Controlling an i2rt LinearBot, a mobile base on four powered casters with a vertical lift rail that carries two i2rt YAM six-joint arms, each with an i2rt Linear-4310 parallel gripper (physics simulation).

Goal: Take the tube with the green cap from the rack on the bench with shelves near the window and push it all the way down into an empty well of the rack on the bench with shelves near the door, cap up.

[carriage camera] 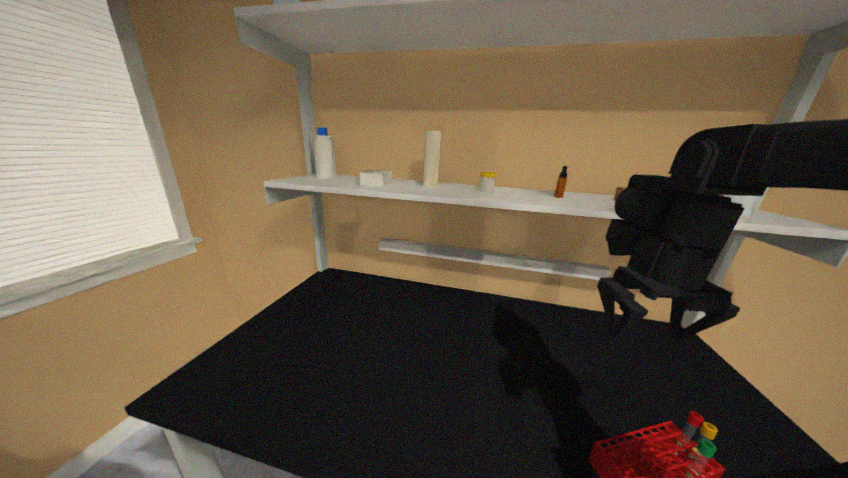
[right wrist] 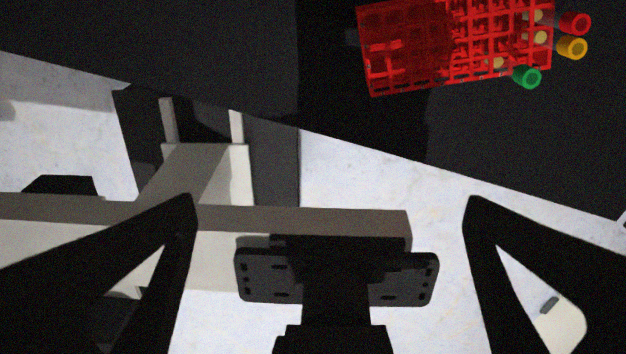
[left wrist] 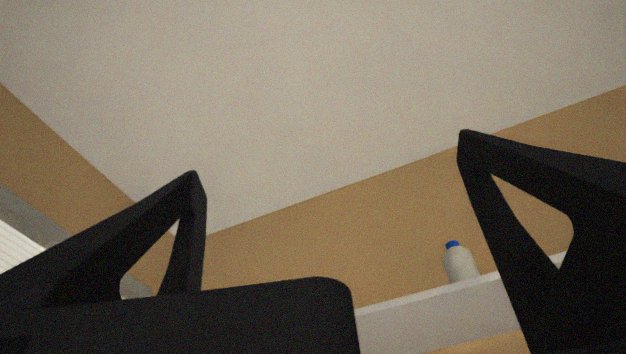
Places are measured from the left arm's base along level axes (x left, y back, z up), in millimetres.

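Where they show: left gripper, fingertip midpoint: (left wrist: 328,164); right gripper, fingertip midpoint: (carriage camera: 642,337) (right wrist: 330,209); right arm's base, link origin: (right wrist: 335,275).
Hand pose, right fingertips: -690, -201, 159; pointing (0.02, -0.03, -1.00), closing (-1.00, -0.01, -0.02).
Things, the pixels of their top centre, and the offset from my right fingertips, as dx, dy, dz. "*": a spot on its surface instead. Level surfaces: height alone.
- tube with the green cap, top centre: (right wrist: 529,81) (carriage camera: 709,445) -182, +12, -217
- red rack, top centre: (right wrist: 460,40) (carriage camera: 658,455) -133, -9, -279
- black bench, surface height: dz -336
- yellow cap, top centre: (right wrist: 576,51) (carriage camera: 711,427) -220, -18, -217
- shelf, surface height: dz +121
- white box, surface spot: (carriage camera: 372,178) * +481, -572, +145
- pale cylinder, surface spot: (carriage camera: 431,158) * +289, -583, +215
- yellow-lidded jar, surface spot: (carriage camera: 487,182) * +113, -517, +153
- amber bottle, surface spot: (carriage camera: 560,184) * -94, -471, +161
- window, surface spot: (carriage camera: 77,136) * +1597, -780, +228
The tube with the green cap (carriage camera: 706,447) (right wrist: 529,77) stands in a red rack (carriage camera: 629,454) (right wrist: 410,50) on the black bench (carriage camera: 368,368) (right wrist: 350,110), near its front edge at the bottom right of the carriage view. Tubes with a red cap (carriage camera: 695,418) (right wrist: 576,23) and a yellow cap (carriage camera: 709,429) (right wrist: 573,48) stand in the same end of the rack. My right gripper (carriage camera: 656,323) (right wrist: 330,209) is open and empty, high above the bench, apart from the rack. My left gripper (left wrist: 328,164) is open and empty, pointing towards the ceiling and wall. A second rack does not show.
A shelf (carriage camera: 463,195) over the bench holds a white bottle with a blue cap (carriage camera: 324,155) (left wrist: 461,265), a white box (carriage camera: 372,178), a pale cylinder (carriage camera: 431,158), a yellow-lidded jar (carriage camera: 487,182) and an amber bottle (carriage camera: 560,184). A window (carriage camera: 77,136) is at the left.
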